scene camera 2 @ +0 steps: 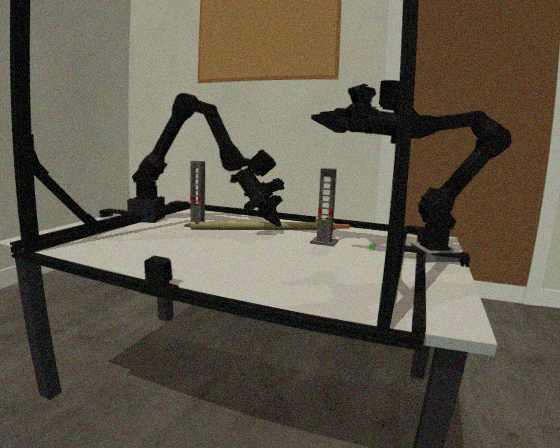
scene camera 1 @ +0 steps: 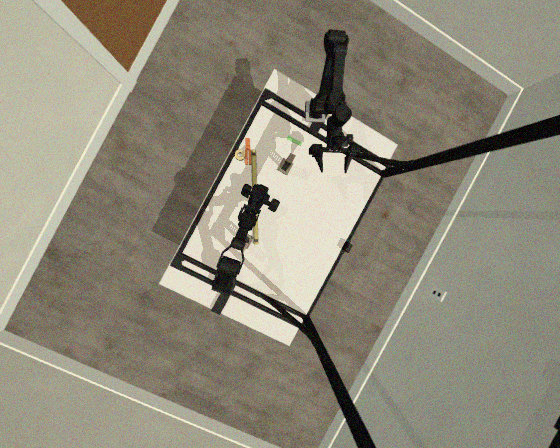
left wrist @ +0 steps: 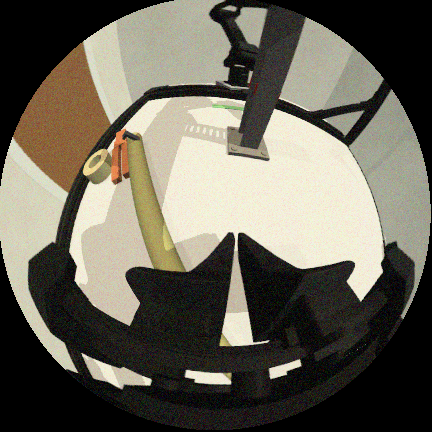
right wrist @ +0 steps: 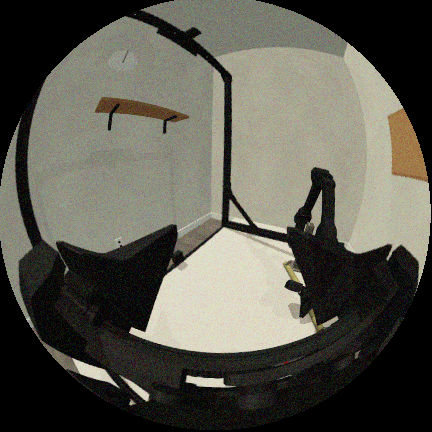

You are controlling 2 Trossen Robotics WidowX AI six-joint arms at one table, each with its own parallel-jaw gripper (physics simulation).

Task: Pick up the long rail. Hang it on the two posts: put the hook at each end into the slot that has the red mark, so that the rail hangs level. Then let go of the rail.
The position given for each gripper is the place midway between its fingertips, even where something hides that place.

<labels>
The left gripper point(scene camera 2: 279, 225) is shut, holding nothing. Also in view: a long olive rail point(scene camera 2: 196, 225). The right gripper point(scene camera 2: 315, 115) is open, with nothing in its grasp.
</labels>
